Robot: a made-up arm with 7 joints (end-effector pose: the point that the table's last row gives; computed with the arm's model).
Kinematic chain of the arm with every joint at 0, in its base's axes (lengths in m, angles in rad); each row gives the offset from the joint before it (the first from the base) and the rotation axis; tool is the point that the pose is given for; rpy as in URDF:
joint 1: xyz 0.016 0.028 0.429 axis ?
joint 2: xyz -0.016 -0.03 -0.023 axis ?
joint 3: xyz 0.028 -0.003 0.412 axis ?
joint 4: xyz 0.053 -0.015 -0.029 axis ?
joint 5: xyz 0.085 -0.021 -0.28 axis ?
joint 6: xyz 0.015 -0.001 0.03 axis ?
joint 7: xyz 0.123 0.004 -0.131 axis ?
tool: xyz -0.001 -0.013 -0.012 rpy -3.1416 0 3.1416
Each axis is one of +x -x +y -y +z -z.
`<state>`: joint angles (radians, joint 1 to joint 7).
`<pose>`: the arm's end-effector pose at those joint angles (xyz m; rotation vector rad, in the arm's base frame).
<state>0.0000 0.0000 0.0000 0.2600 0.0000 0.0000 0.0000</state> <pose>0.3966 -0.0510 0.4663 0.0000 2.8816 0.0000</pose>
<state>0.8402 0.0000 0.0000 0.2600 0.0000 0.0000 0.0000</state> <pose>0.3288 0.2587 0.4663 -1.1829 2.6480 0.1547</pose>
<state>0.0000 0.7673 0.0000 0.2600 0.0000 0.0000 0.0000</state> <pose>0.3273 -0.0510 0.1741 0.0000 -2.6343 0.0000</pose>
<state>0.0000 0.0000 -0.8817 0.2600 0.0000 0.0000 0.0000</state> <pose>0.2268 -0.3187 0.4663 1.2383 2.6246 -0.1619</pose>
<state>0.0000 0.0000 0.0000 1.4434 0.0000 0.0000 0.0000</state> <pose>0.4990 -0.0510 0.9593 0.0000 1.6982 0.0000</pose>
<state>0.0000 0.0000 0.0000 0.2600 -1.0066 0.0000 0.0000</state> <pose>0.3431 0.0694 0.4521 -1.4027 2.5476 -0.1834</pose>
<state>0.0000 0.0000 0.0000 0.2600 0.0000 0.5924 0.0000</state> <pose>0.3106 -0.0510 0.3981 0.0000 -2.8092 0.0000</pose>
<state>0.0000 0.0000 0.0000 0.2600 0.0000 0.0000 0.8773</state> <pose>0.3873 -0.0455 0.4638 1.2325 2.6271 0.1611</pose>
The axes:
joint 1: +z
joint 2: +y
joint 3: +z
joint 4: -y
joint 5: -z
joint 6: +y
joint 7: -z

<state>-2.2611 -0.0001 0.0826 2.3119 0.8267 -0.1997 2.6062</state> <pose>-0.2406 -0.0320 1.1865 0.1048 -0.7407 1.1391</pose>
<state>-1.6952 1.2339 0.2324 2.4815 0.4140 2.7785 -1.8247</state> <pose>0.0002 -0.4782 0.3578 -0.5988 1.7126 1.5864</pose>
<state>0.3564 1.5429 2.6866 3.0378 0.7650 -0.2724 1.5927</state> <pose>0.7019 0.3331 0.2359 -1.3234 1.1325 -0.5602</pose>
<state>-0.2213 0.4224 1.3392 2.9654 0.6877 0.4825 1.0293</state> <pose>0.4082 -0.0999 1.1195 0.4070 0.8389 2.8522</pose>
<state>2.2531 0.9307 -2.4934 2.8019 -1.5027 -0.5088 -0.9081</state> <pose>-0.2095 0.6202 0.7656 -0.1601 -1.5561 -2.4516</pose>
